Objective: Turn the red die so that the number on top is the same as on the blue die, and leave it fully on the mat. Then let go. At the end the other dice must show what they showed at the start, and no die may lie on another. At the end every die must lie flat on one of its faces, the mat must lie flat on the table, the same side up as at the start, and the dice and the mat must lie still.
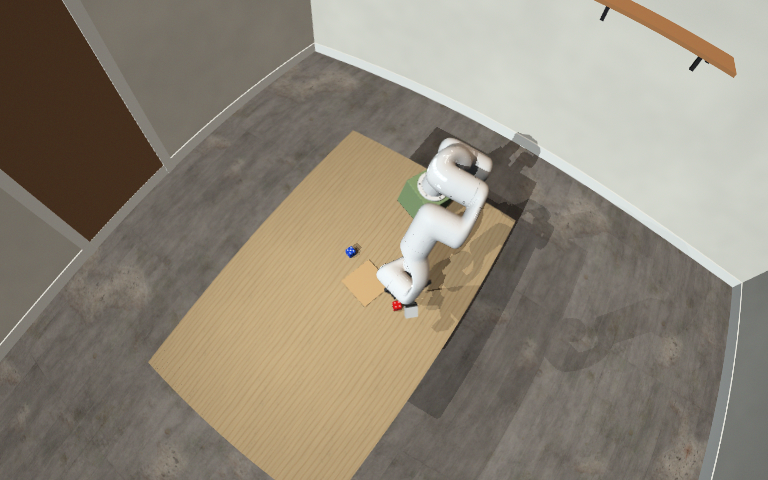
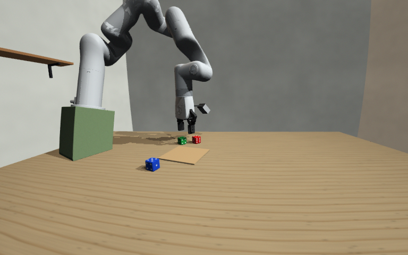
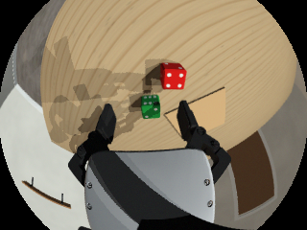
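Right now the green die is 4 cm below my hand, 2 cm to the right of it and 2 cm behind it. Round my hand: blue die: 28 cm to the right, 4 cm below, 4 cm behind; red die: 5 cm ahead, 4 cm below, 1 cm to the right; tan mat: 15 cm to the right, 6 cm below, 3 cm ahead.
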